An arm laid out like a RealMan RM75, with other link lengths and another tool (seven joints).
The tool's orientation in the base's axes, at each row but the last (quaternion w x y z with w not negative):
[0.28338, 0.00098, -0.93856, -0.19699]
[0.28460, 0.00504, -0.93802, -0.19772]
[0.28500, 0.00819, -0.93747, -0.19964]
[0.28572, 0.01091, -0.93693, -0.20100]
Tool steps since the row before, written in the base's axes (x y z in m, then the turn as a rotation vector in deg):
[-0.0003, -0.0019, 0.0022, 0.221, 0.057, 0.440]
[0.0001, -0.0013, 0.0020, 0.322, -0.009, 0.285]
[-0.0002, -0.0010, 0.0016, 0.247, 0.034, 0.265]
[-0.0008, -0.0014, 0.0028, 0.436, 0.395, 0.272]
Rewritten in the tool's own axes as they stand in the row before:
[0.0016, -0.0010, -0.0022, 0.042, 0.240, -0.432]
[0.0011, -0.0004, -0.0021, -0.117, 0.131, -0.392]
[0.0011, -0.0003, -0.0015, -0.070, 0.156, -0.321]
[0.0023, -0.0003, -0.0022, -0.274, 0.508, -0.295]

